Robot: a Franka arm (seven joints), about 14 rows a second.
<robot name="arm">
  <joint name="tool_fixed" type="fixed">
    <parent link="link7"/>
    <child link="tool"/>
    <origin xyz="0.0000 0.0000 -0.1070" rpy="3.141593 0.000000 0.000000"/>
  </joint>
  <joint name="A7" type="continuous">
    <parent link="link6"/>
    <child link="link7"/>
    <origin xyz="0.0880 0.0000 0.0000" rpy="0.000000 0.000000 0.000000"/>
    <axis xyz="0 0 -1"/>
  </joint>
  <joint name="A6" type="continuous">
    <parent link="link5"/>
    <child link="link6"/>
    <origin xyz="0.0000 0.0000 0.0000" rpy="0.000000 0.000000 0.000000"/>
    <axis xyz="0 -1 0"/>
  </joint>
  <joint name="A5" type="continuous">
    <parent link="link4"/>
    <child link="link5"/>
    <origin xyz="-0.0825 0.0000 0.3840" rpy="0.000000 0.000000 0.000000"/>
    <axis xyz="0 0 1"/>
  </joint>
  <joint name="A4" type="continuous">
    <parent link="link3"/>
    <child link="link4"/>
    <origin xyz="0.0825 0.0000 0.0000" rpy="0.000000 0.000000 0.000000"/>
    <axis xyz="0 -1 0"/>
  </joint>
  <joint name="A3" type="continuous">
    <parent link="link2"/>
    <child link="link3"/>
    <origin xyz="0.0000 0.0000 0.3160" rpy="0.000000 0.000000 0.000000"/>
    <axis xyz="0 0 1"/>
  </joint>
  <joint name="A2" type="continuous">
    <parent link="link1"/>
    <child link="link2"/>
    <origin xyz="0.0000 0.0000 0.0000" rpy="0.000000 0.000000 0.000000"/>
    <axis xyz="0 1 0"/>
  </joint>
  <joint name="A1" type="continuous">
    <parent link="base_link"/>
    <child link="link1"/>
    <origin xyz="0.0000 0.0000 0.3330" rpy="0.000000 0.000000 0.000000"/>
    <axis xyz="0 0 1"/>
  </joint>
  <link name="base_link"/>
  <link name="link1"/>
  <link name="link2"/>
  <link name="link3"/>
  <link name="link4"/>
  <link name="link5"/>
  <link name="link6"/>
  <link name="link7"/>
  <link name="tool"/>
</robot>
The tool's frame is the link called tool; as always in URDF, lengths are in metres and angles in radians. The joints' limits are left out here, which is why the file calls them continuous.
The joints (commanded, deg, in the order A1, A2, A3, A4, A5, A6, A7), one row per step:
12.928, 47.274, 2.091, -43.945, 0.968, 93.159, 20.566
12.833, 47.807, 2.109, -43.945, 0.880, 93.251, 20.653
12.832, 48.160, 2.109, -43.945, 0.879, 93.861, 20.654
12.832, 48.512, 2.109, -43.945, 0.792, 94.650, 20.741
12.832, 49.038, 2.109, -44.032, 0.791, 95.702, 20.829
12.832, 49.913, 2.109, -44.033, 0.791, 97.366, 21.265
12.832, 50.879, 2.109, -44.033, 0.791, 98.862, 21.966
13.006, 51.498, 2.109, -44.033, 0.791, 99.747, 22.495
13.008, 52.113, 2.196, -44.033, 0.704, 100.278, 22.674
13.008, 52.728, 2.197, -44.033, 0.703, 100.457, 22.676
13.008, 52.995, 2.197, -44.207, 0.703, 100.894, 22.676
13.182, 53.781, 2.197, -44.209, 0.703, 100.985, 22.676
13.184, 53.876, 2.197, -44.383, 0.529, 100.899, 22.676
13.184, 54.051, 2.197, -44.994, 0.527, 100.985, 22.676
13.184, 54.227, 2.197, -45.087, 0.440, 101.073, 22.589
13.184, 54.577, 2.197, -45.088, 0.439, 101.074, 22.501
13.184, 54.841, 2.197, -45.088, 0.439, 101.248, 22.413
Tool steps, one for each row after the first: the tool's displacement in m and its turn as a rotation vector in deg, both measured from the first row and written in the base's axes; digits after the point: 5 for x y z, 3 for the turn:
0.00158, -0.00097, -0.00698, -0.167, 0.416, -0.171
0.00336, -0.00059, -0.01074, -0.096, 0.169, -0.200
0.00547, -0.00029, -0.01421, -0.062, -0.269, -0.316
0.00822, 0.00033, -0.02033, 0.060, -0.686, -0.446
0.01261, 0.00129, -0.02946, 0.290, -1.420, -0.951
0.01667, 0.00216, -0.04014, 0.471, -1.888, -1.714
0.01845, 0.00498, -0.04713, 0.577, -2.111, -2.106
0.02000, 0.00588, -0.05465, 0.559, -2.023, -2.243
0.02099, 0.00611, -0.06280, 0.456, -1.599, -2.252
0.02181, 0.00632, -0.06722, 0.460, -1.594, -2.265
0.02207, 0.00884, -0.07790, 0.293, -0.917, -2.096
0.02182, 0.00858, -0.08083, 0.034, -0.621, -2.059
0.02123, 0.00858, -0.08826, -0.151, 0.054, -2.042
0.02138, 0.00850, -0.09133, -0.280, 0.202, -1.942
0.02157, 0.00854, -0.09615, -0.368, 0.537, -1.853
0.02200, 0.00863, -0.09951, -0.388, 0.621, -1.772

